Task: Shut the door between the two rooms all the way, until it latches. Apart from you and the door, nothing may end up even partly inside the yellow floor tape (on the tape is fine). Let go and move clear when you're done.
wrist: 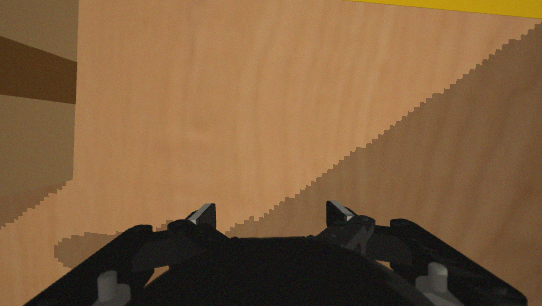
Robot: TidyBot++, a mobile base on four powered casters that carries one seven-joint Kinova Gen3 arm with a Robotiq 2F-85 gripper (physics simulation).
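Frame: origin at the arm's base, x ahead, y left, z up, level; millimetres.
Seen in the pictures: gripper, fingertip midpoint: [271,214].
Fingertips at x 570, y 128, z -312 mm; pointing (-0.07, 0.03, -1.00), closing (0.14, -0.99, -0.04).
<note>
A point is followed by its place in that frame.
My gripper [271,214] @[x 570, y 128, z -312 mm] is open, its two fingertips wide apart above the wooden floor, with nothing between them. The door does not show in the wrist view. A piece of the yellow floor tape [465,6] @[x 789, y -49, z -396 mm] crosses the top right corner. A cardboard box [37,140] @[x 593, y 372, z -359 mm] with a dark brown stripe shows in part at the left edge, to the left of and beyond my fingers, apart from them. The rest of the box is cut off by the view, so I cannot tell its full position relative to the tape.
The wooden floor [215,100] @[x 659, y 207, z -397 mm] lies under and ahead of my gripper. A large shadow with a slanting edge covers the floor at the right, and smaller shadows lie at the lower left. No wall shows in the wrist view.
</note>
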